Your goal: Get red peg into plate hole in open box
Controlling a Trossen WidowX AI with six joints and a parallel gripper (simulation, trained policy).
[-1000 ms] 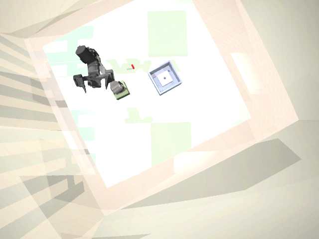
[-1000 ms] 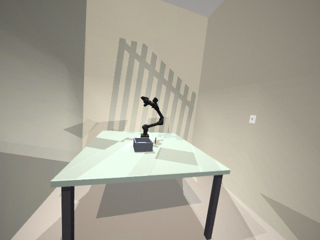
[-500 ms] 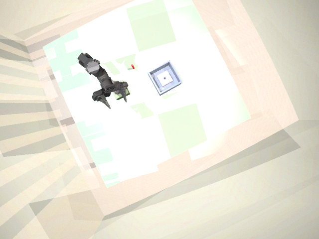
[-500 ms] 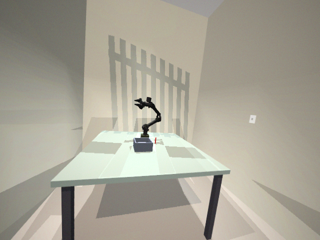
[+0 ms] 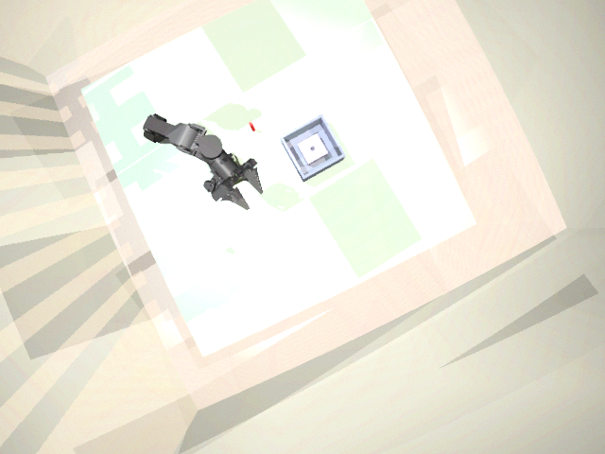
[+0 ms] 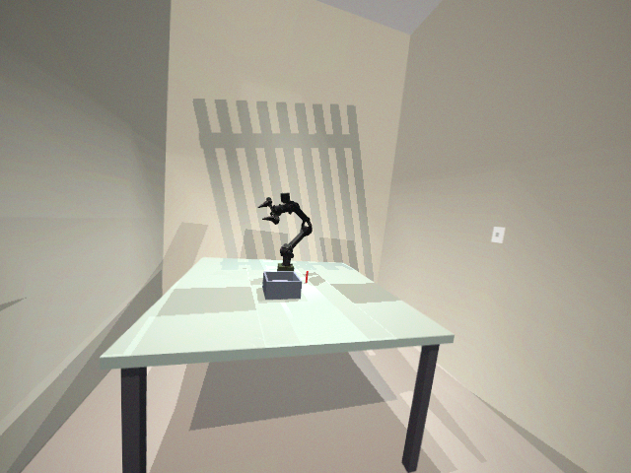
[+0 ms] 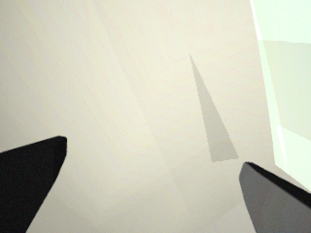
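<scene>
My gripper tip is now 400 mm above the red peg, 330 mm to the right of it and 100 mm short of it. Round my gripper tip: plate 390 mm below, 270 mm ahead, 130 mm to the left; grey box 410 mm below, 270 mm ahead, 130 mm to the left.
</scene>
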